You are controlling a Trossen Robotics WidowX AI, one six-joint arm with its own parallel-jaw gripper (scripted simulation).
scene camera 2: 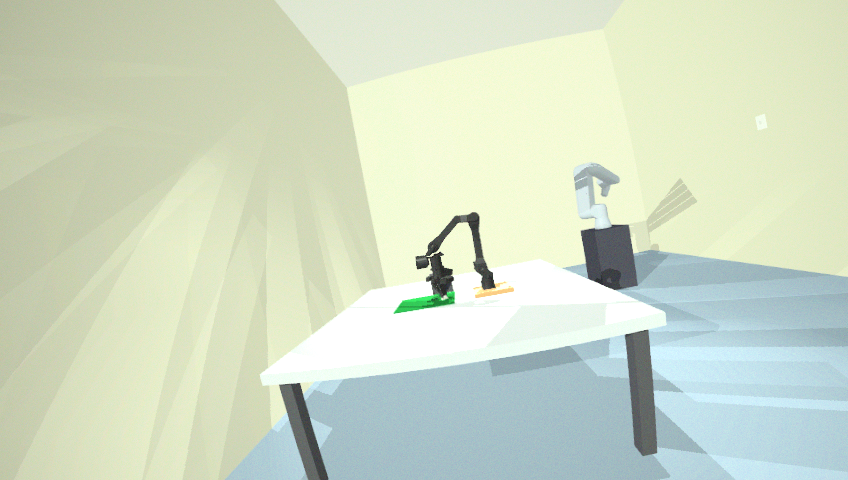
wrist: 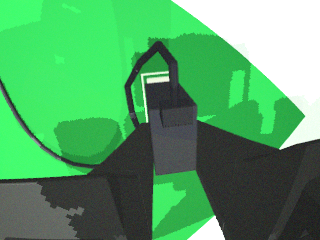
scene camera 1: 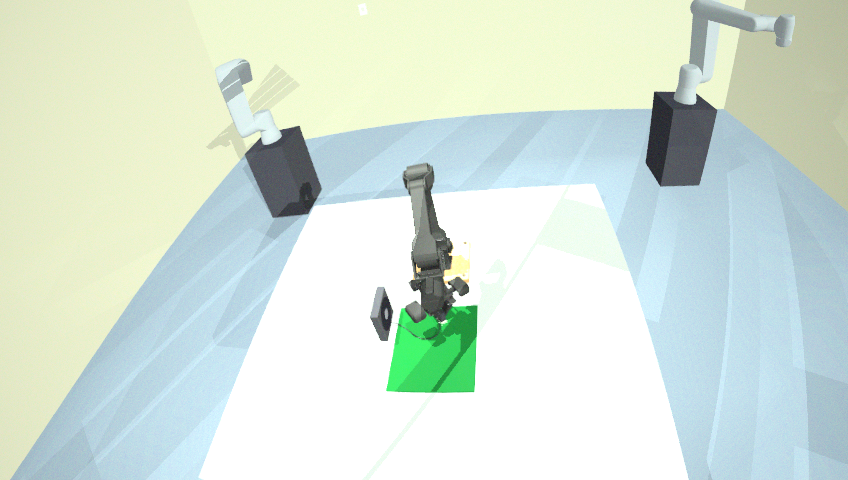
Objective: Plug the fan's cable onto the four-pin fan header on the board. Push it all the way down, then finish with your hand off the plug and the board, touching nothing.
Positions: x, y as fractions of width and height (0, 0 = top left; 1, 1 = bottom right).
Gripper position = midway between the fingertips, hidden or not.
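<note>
My gripper (wrist: 0.52, 0.54), visible. Green board (wrist: 0.22, 0.29), visible too.
</note>
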